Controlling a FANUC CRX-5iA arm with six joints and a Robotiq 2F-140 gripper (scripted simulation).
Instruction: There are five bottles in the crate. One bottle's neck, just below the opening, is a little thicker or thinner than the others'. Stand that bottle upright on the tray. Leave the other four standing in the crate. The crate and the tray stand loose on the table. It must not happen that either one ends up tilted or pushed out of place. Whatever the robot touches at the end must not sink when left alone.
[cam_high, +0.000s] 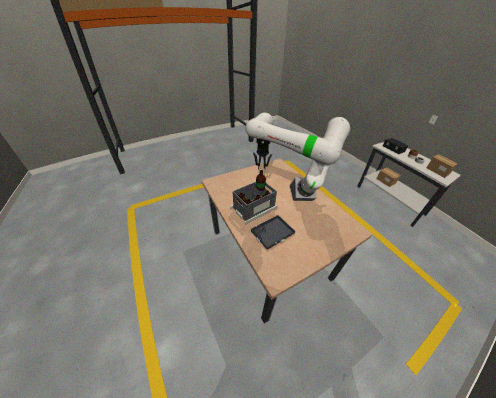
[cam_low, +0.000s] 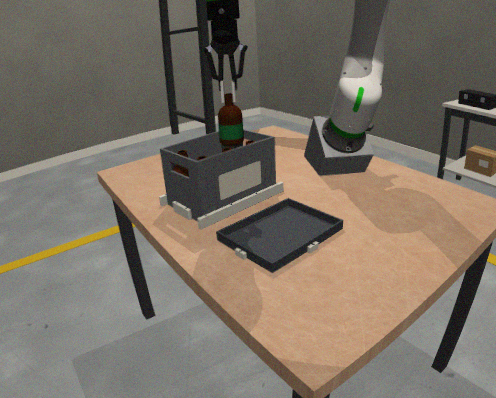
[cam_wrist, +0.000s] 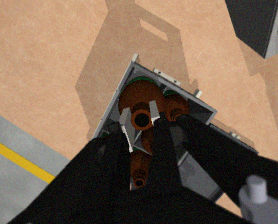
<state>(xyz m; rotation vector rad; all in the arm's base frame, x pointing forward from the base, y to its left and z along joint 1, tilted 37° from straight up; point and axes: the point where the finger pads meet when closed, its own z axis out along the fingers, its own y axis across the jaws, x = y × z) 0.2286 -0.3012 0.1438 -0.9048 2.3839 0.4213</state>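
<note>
Right now the bottle is 90 mm below my hand. Also, from my hand: dark tray 110 mm ahead, 320 mm to the left, 290 mm below; dark grey crate 90 mm ahead, 50 mm to the left, 220 mm below.
</note>
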